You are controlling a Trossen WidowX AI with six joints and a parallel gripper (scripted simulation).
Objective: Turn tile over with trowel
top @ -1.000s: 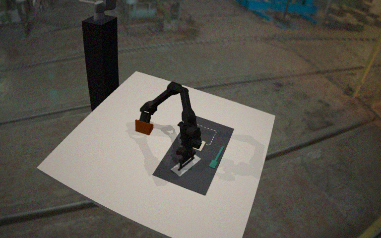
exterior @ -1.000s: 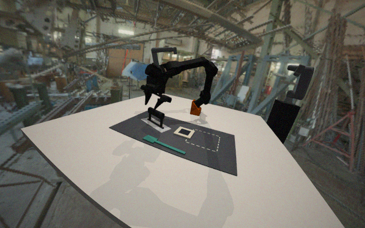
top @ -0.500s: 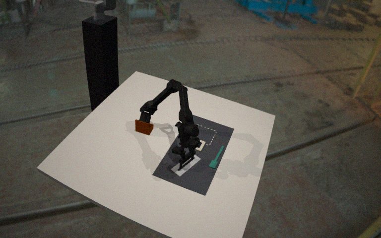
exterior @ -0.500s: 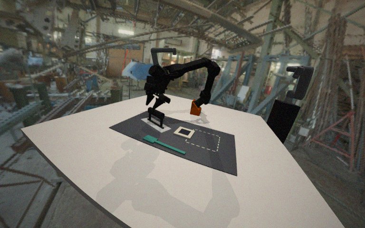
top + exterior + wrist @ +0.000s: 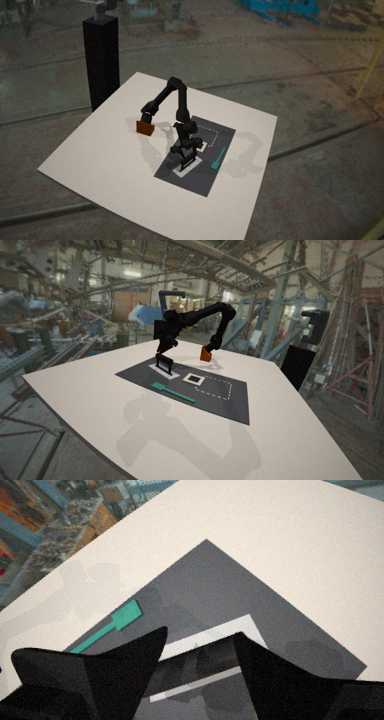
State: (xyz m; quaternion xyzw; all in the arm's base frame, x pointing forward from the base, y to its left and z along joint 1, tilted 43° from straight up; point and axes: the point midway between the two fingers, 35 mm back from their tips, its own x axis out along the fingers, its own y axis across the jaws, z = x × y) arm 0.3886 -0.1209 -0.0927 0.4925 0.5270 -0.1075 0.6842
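My gripper tip is 1 cm past the trowel, 5 cm to the right of it and 7 cm above it. The rest, counted from my gripper tip: beige square tile: 2 cm behind, 22 cm to the left, 10 cm below; dark mat: 17 cm to the left, 12 cm below.
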